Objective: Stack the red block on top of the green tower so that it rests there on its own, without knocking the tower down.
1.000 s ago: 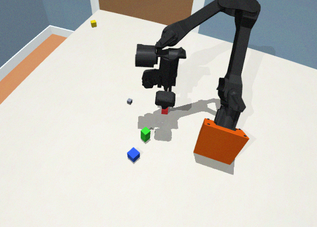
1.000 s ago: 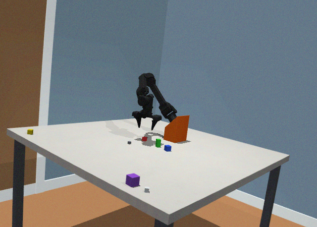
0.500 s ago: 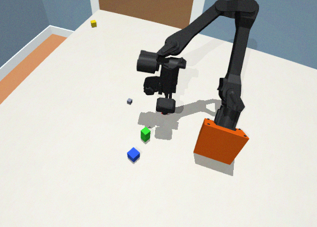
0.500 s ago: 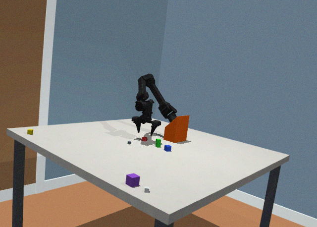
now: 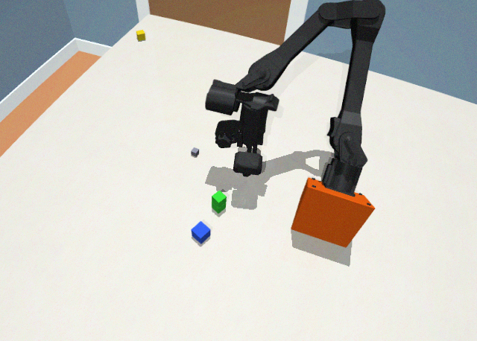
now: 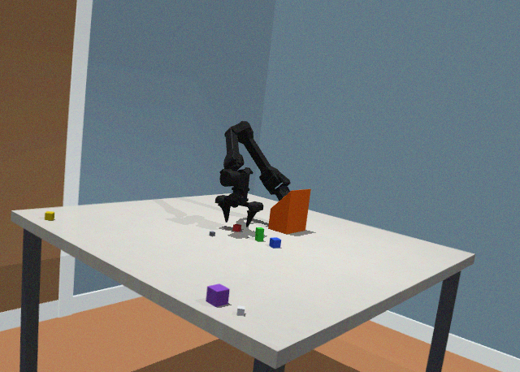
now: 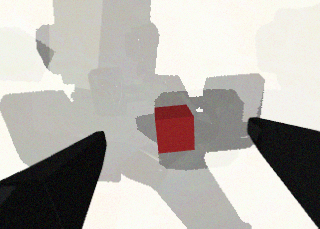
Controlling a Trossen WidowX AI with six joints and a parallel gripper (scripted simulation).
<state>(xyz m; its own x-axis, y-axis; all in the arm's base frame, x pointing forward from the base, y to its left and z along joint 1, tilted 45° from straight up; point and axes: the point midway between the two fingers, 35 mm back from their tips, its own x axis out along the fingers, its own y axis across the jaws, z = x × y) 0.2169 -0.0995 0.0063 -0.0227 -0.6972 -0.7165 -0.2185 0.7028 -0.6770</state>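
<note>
Right now the red block is 10 mm below my gripper tip. From my gripper tip the other things lie so: small grey block (140 mm ahead, 20 mm below, 10 mm to the left); then blue block (220 mm to the left, 40 mm ahead, 10 mm below); then yellow block (540 mm ahead, 430 mm to the right, 10 mm below).
</note>
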